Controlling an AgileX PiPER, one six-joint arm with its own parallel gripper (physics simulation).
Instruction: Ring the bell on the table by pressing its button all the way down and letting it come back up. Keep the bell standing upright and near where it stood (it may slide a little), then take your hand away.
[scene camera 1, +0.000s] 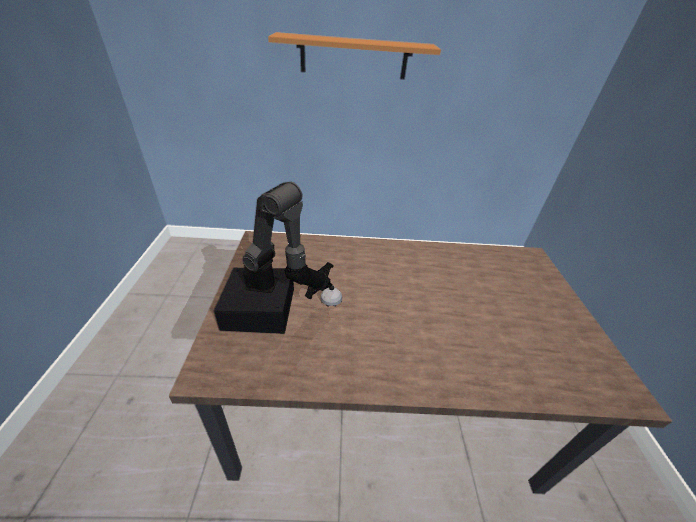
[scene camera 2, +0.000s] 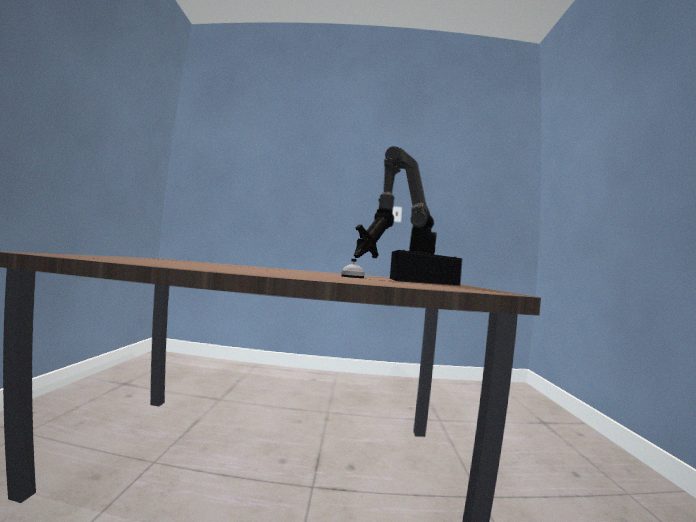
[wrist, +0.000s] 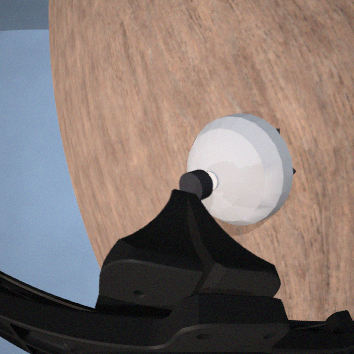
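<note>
The bell (scene camera 1: 331, 298) (scene camera 2: 353, 271) (wrist: 250, 167) has a white-grey dome and stands upright on the table (scene camera 1: 449, 337) (scene camera 2: 252, 279) (wrist: 125, 100), in front of the black base. Its dark button (scene camera 2: 353, 260) (wrist: 196, 184) is on top, with a bit of pale stem between it and the dome in the wrist view. My gripper (scene camera 1: 330, 287) (scene camera 2: 356, 256) (wrist: 179, 206) is shut and empty. Its fingertips are tilted down and appear to touch the edge of the button. How far the button is pressed is hard to tell.
The arm's black base block (scene camera 1: 254, 306) (scene camera 2: 425, 267) stands close to the bell, at the table's left in scene camera 1 and right in scene camera 2. An orange shelf (scene camera 1: 354, 43) hangs high on the wall.
</note>
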